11 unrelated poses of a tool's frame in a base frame.
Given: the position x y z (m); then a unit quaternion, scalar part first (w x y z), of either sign.
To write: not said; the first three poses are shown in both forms.
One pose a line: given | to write
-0.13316 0.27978 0.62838 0.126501 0.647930 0.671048 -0.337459 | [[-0.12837 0.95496 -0.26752 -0.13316], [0.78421 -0.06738 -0.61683 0.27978], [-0.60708 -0.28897 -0.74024 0.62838], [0 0 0 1]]
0.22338 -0.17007 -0.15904 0.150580 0.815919 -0.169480 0.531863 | [[0.37680 -0.43674 0.81687 0.22338], [-0.11639 -0.89720 -0.42600 -0.17007], [0.91895 0.06544 -0.38889 -0.15904], [0 0 0 1]]
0.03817 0.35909 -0.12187 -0.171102 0.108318 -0.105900 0.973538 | [[-0.91798 0.31021 0.24714 0.03817], [-0.35609 -0.91902 -0.16913 0.35909], [0.17466 -0.24326 0.95410 -0.12187], [0 0 0 1]]
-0.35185 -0.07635 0.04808 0.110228 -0.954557 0.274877 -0.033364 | [[0.84666 -0.51742 0.12429 -0.35185], [-0.53213 -0.82458 0.19210 -0.07635], [0.00310 -0.22878 -0.97347 0.04808], [0 0 0 1]]
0.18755 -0.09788 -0.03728 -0.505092 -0.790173 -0.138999 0.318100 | [[0.75898 0.54101 -0.36229 0.18755], [-0.10167 -0.45112 -0.88665 -0.09788], [-0.64312 0.70979 -0.28739 -0.03728], [0 0 0 1]]
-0.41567 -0.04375 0.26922 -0.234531 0.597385 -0.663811 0.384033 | [[-0.17625 -0.61297 0.77020 -0.41567], [-0.97324 -0.00870 -0.22964 -0.04375], [0.14746 -0.79006 -0.59503 0.26922], [0 0 0 1]]
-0.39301 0.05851 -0.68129 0.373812 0.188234 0.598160 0.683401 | [[-0.64967 -0.28574 0.70448 -0.39301], [0.73612 -0.00494 0.67684 0.05851], [-0.18992 0.95829 0.21354 -0.68129], [0 0 0 1]]
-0.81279 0.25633 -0.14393 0.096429 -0.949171 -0.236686 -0.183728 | [[0.82045 0.48474 0.30313 -0.81279], [0.41388 -0.86936 0.27003 0.25633], [0.39443 -0.09608 -0.91389 -0.14393], [0 0 0 1]]
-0.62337 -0.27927 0.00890 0.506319 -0.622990 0.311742 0.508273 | [[0.28895 -0.90312 -0.31762 -0.62337], [0.12627 -0.29292 0.94776 -0.27927], [-0.94898 -0.31396 0.02940 0.00890], [0 0 0 1]]
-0.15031 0.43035 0.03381 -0.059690 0.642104 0.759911 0.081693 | [[-0.16828 0.98564 0.01419 -0.15031], [0.96613 0.16206 0.20081 0.43035], [0.19563 0.04750 -0.97953 0.03381], [0 0 0 1]]
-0.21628 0.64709 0.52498 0.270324 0.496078 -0.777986 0.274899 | [[-0.36166 -0.92051 -0.14787 -0.21628], [-0.62326 0.35667 -0.69594 0.64709], [0.69336 -0.15953 -0.70271 0.52498], [0 0 0 1]]
